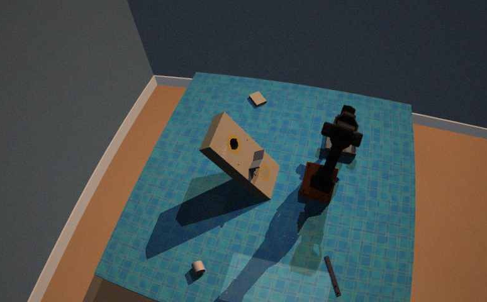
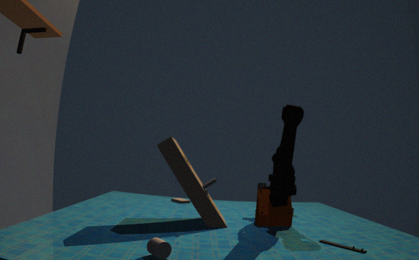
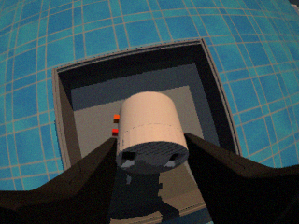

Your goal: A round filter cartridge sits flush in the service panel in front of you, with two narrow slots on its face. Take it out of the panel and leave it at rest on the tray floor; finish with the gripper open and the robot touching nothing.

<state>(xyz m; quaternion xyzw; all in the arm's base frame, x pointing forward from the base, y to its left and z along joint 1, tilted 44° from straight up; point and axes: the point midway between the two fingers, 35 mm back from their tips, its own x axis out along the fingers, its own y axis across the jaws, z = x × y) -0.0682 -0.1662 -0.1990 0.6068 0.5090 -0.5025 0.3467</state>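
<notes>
My gripper tip is now right at the round grey filter cartridge. From my gripper tip the other things lie so: small tan block (46 cm ahead, 23 cm to the right, 4 cm below); then grey tray (4 cm below, 1 cm to the right); then tan service panel (41 cm ahead, 26 cm to the left, 10 cm above).
</notes>
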